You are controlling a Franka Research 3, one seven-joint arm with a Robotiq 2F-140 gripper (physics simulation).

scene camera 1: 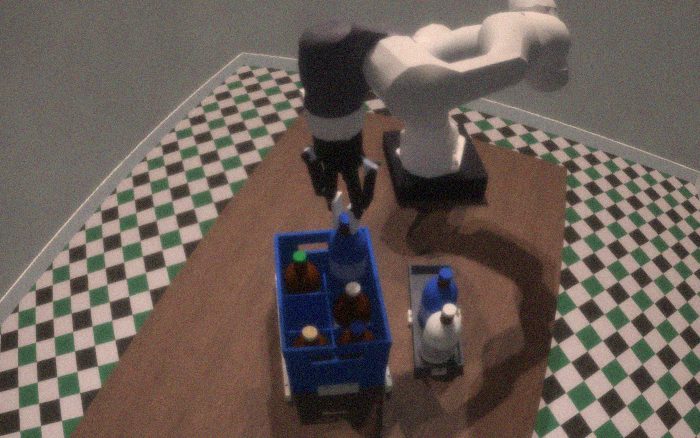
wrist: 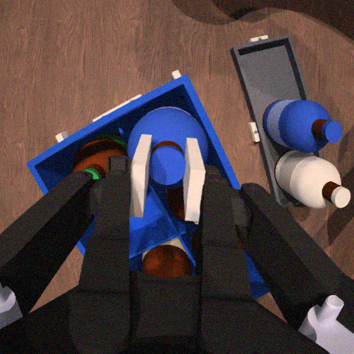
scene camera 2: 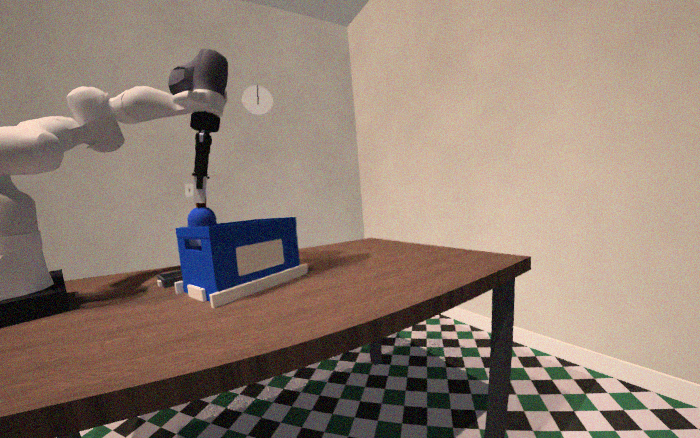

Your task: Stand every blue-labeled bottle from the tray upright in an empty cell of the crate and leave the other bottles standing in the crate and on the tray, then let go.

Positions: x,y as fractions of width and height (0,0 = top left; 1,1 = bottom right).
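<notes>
A white bottle (scene camera 1: 0.63,0.75) (wrist: 0.89,0.51) is part of the scene, and so is a blue bottle (scene camera 1: 0.50,0.58). The gripper itself can be seen as well (scene camera 1: 0.50,0.51) (wrist: 0.47,0.44) (scene camera 2: 0.28,0.46).
</notes>
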